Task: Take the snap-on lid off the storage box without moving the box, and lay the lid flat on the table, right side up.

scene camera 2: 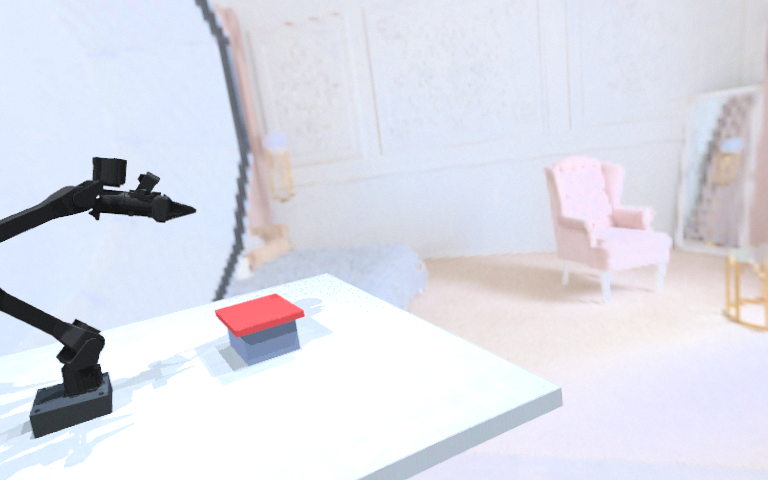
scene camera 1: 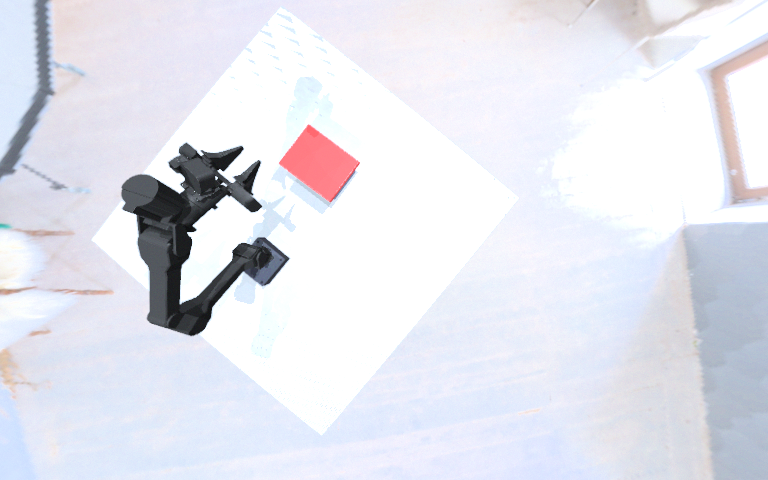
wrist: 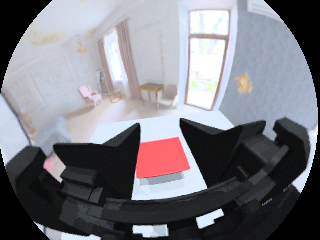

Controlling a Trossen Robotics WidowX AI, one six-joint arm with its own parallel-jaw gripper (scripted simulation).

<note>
I see my gripper (scene camera 1: 251,153), a red lid (scene camera 1: 319,163) and a blue-grey storage box (scene camera 2: 253,348).
The red lid also shows in scene camera 2 (scene camera 2: 258,314) and in the wrist view (wrist: 162,157). My gripper is seen too in scene camera 2 (scene camera 2: 194,209) and in the wrist view (wrist: 159,123).
</note>
